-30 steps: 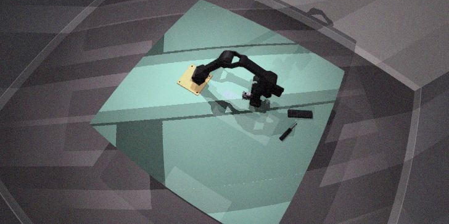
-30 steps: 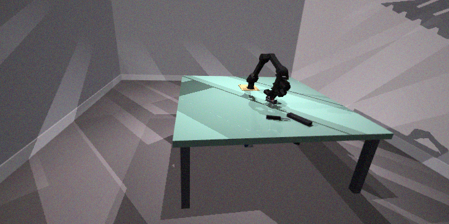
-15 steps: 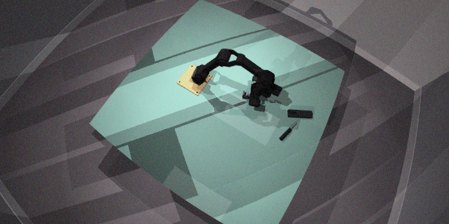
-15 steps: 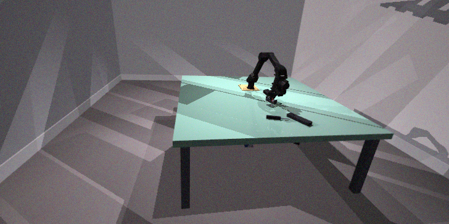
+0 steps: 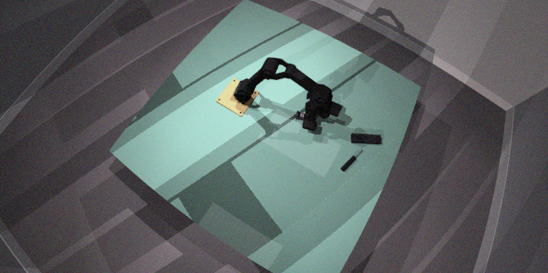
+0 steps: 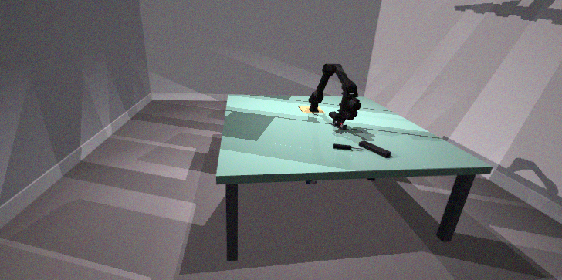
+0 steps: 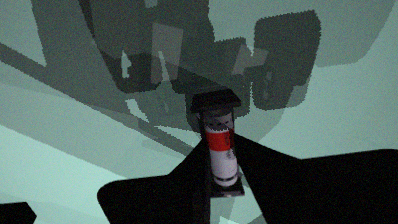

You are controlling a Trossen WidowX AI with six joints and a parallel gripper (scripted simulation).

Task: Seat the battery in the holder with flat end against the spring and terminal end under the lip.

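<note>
Now: the battery 10 mm above my gripper tip. Round my gripper tip: black bar 310 mm ahead, 100 mm to the left; then screwdriver 310 mm ahead, 30 mm to the right.
</note>
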